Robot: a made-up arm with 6 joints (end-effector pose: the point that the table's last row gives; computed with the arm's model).
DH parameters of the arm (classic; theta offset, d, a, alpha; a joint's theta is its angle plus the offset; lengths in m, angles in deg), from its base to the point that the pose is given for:
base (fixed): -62.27 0 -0.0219 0
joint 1: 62.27 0.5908 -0.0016 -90
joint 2: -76.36 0 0.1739 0
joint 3: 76.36 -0.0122 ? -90
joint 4: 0 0.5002 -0.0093 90
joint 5: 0 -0.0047 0.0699 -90
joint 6: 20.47 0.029 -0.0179 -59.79
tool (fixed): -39.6 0.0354 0 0
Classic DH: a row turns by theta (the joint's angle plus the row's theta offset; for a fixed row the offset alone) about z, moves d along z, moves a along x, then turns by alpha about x.
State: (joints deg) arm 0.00 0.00 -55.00 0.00 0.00 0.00
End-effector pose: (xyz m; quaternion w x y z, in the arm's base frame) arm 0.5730 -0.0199 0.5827 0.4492 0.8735 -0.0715 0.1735
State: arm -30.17 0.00 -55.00 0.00 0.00 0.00
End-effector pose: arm 0.4742 -0.3077 0.5827 0.4789 0.8248 -0.2963 0.0506
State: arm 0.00 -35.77 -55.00 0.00 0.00 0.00
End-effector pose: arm 0.4674 -0.0199 0.9261 0.4056 0.7780 -0.2060 0.4333
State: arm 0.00 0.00 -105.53 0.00 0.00 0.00
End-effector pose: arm 0.5116 -0.0199 1.0670 0.3758 0.7159 -0.2564 0.5297
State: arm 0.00 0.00 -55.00 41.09 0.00 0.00
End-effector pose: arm 0.5581 -0.0350 0.5614 0.2045 0.9327 -0.2926 0.0515
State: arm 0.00 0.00 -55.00 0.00 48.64 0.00
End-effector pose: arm 0.5577 -0.0199 0.5330 0.4388 0.8674 0.1199 -0.2017
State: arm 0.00 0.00 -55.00 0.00 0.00 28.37
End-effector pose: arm 0.5688 -0.0042 0.5767 0.2846 0.9270 -0.2269 0.0907
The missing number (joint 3, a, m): 0.1337
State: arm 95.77 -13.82 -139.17 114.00 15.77 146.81
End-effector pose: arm 0.0509 0.1590 1.3325 0.1183 0.0977 -0.3056 0.9397
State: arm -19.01 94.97 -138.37 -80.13 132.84 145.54
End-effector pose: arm 0.5131 -0.2706 0.2129 0.6133 -0.0919 -0.7802 -0.0817
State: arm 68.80 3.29 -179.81 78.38 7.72 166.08
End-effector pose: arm 0.0330 -0.0924 1.3254 0.4496 -0.0050 -0.4678 0.7609
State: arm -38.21 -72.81 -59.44 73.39 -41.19 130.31
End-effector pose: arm 0.0118 -0.0933 1.1452 0.9095 -0.0988 0.0238 -0.4032
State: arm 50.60 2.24 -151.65 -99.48 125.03 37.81
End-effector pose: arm 0.1590 0.1028 1.2663 0.4789 0.6553 -0.5834 -0.0292
